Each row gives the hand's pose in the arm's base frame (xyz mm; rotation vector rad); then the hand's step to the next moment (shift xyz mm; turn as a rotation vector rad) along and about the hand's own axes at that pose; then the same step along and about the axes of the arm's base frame.
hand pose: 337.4 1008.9 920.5 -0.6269 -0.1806 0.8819
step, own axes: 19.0 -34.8 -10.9 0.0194 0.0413 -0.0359
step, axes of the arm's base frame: 39.5 -6.6 9.4 -0.0009 0.0187 -0.0550
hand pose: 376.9 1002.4 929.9 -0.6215 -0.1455 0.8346
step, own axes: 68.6 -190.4 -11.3 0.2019 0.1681 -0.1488
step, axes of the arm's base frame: 173.6 -51.5 91.1 0.0800 0.1645 -0.2402
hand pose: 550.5 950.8 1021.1 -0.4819 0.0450 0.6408
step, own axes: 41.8 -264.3 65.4 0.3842 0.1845 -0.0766
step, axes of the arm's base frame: 181.2 -131.1 160.8 0.2094 0.3108 -0.2169
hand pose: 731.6 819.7 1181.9 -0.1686 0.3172 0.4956
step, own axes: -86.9 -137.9 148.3 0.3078 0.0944 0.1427
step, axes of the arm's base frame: 33.6 -123.0 179.7 0.2465 0.2505 0.0219
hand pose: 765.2 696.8 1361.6 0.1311 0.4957 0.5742
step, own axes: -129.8 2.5 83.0 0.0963 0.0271 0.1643
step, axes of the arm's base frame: -55.3 -67.9 126.8 0.1362 0.0784 0.1109
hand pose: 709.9 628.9 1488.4 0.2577 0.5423 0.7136
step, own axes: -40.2 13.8 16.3 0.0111 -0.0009 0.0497
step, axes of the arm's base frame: -23.8 -17.9 34.5 0.0349 0.0048 0.0368
